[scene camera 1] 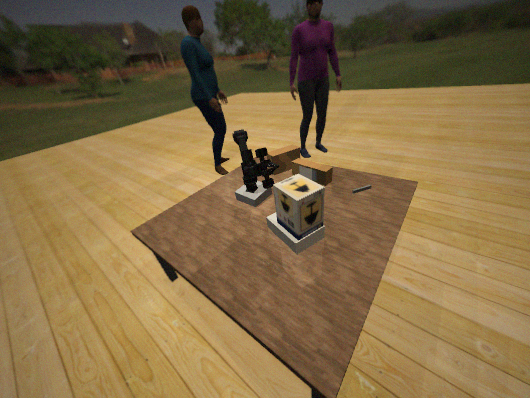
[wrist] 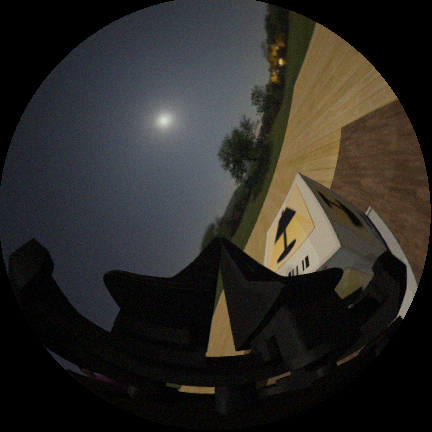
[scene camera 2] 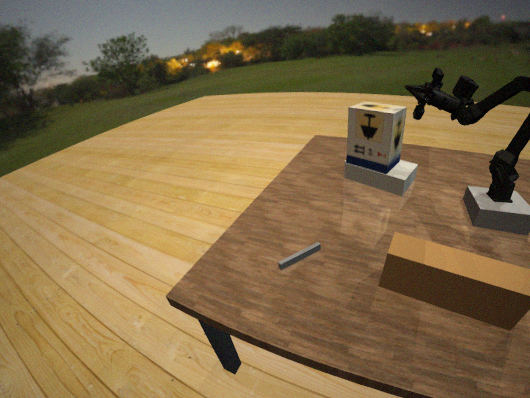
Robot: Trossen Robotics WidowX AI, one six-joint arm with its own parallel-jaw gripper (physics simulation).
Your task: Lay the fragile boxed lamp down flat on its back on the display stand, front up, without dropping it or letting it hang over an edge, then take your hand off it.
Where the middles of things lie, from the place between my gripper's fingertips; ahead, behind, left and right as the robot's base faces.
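There's a stand (scene camera 2: 400, 177) that's 340 mm below my hand and 60 mm ahead of it. And then there's the boxed lamp (scene camera 2: 375, 131): my hand is 200 mm above it, 90 mm short of it and 10 mm to the left of it.
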